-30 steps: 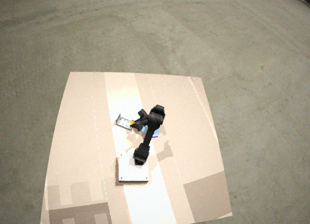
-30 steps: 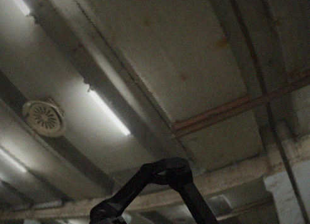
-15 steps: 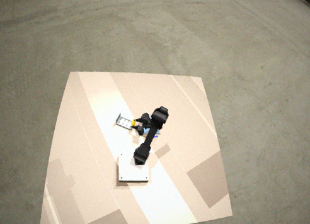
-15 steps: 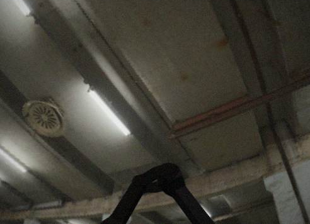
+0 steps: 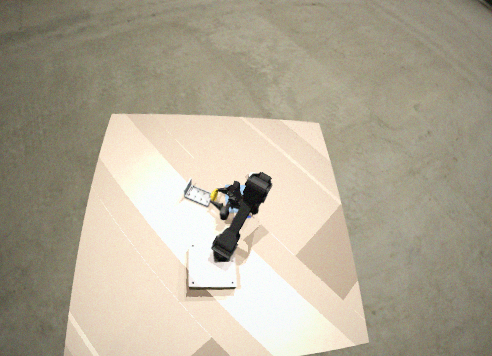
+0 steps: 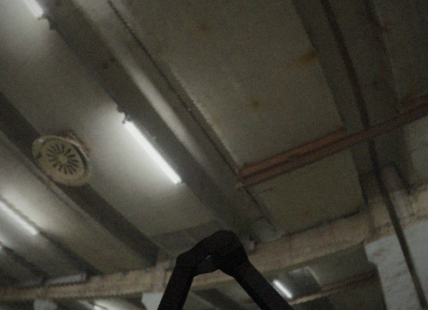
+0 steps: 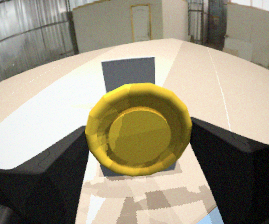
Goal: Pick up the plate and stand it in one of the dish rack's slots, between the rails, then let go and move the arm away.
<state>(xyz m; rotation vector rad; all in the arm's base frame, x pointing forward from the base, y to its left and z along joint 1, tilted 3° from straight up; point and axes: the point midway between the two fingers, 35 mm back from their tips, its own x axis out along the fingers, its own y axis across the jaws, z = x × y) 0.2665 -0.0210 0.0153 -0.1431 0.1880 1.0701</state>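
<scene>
My gripper tip is now 30 mm short of the grey dish rack, 60 mm to the right of it and 50 mm above it. Also, from my gripper tip: blue utensil 90 mm behind, 120 mm to the right, 70 mm below; blue mat 10 mm ahead, 130 mm to the right, 70 mm below; yellow plate 10 mm to the right.
</scene>
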